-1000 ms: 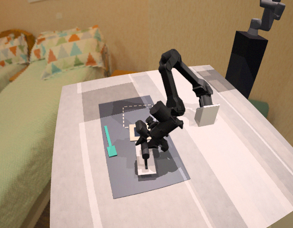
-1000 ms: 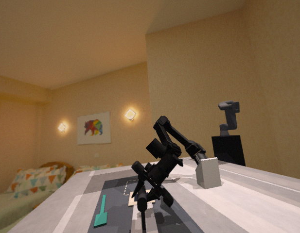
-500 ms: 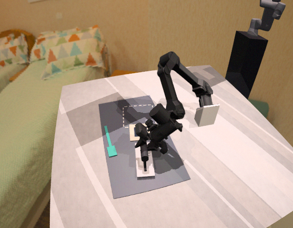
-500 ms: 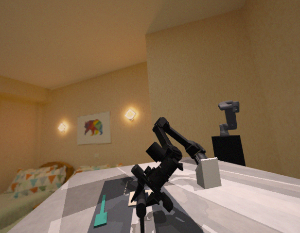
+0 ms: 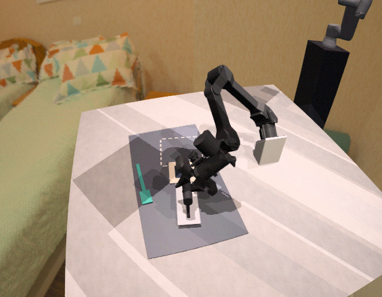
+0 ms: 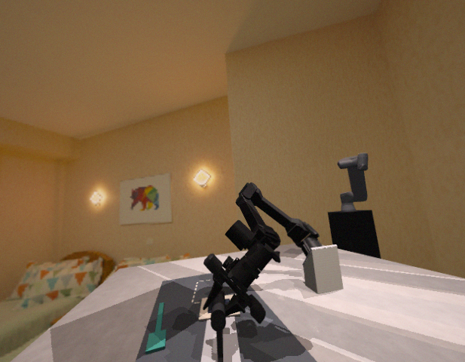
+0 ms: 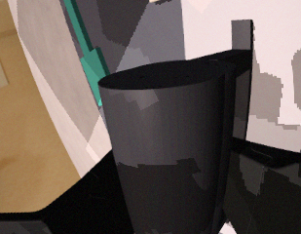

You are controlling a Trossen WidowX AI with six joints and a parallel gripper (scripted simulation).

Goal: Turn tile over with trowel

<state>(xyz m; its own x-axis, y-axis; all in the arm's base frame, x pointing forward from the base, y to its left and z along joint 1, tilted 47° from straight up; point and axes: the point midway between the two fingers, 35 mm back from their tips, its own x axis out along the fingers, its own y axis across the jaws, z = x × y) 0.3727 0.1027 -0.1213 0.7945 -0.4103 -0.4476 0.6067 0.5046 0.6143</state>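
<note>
The grey mat lies 11 cm to the right of my gripper tip and 7 cm below it. Also, from my gripper tip: white-bladed tool (3 cm behind, 1 cm below); then tile (13 cm to the right, 5 cm below, 3 cm behind); then teal trowel (13 cm ahead, 7 cm to the right, 5 cm below).
</note>
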